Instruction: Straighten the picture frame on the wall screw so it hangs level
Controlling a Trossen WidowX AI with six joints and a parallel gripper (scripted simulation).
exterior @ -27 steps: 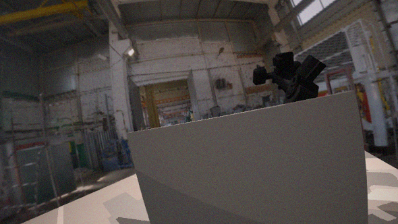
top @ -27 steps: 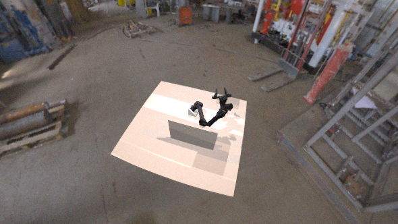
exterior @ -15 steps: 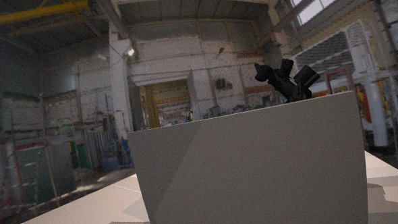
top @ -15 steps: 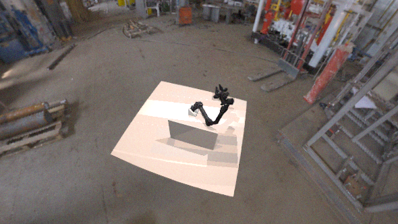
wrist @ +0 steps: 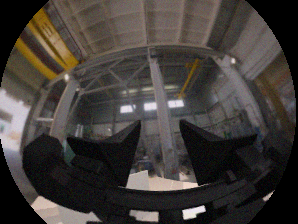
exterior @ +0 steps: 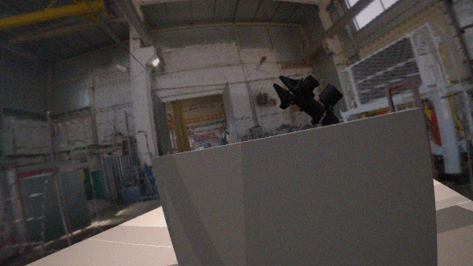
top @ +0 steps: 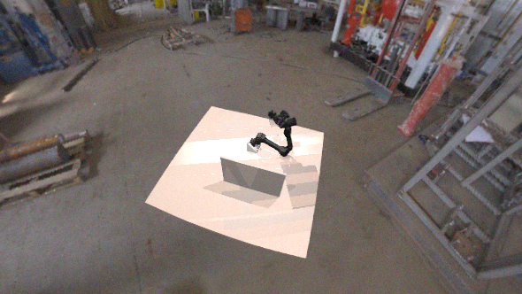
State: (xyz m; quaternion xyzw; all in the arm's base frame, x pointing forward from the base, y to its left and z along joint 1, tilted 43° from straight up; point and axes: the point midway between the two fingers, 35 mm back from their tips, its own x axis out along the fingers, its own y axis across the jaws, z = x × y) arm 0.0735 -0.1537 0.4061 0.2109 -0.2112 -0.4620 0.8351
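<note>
Right now my gripper tip is 330 mm short of the picture frame, 330 mm above it and 20 mm to the left of it. Also, from my gripper tip: wall panel (340 mm below, 340 mm ahead, 10 mm to the right).
</note>
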